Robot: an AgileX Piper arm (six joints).
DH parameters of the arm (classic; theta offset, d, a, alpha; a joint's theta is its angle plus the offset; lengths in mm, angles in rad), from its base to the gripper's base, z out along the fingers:
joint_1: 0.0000 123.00 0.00 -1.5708
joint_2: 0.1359 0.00 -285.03 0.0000
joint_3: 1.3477 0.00 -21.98 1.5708
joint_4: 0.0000 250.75 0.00 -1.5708
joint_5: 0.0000 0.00 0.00 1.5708
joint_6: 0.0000 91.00 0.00 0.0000
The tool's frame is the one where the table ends.
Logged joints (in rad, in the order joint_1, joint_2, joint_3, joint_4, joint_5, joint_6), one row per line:
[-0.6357 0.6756 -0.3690 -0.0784 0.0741 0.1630]
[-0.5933 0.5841 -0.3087 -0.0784 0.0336 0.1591]
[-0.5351 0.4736 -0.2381 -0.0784 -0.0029 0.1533]
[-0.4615 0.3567 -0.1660 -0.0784 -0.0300 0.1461]
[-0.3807 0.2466 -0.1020 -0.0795 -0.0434 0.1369]
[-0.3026 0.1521 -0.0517 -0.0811 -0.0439 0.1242]
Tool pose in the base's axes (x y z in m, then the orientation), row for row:
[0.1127 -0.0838 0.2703 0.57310 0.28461 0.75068 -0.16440]
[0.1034 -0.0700 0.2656 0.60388 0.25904 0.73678 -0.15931]
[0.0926 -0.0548 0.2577 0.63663 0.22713 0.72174 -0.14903]
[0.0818 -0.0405 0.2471 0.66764 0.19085 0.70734 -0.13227]
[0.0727 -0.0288 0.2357 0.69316 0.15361 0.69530 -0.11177]
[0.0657 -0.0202 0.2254 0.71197 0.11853 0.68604 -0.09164]
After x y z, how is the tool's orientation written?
As a quaternion, w x y z.
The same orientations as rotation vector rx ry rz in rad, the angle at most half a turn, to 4 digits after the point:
[0.6672 1.7597 -0.3854]
[0.5996 1.7053 -0.3687]
[0.5188 1.6485 -0.3404]
[0.4306 1.5957 -0.2984]
[0.3431 1.5529 -0.2496]
[0.2628 1.5211 -0.2032]

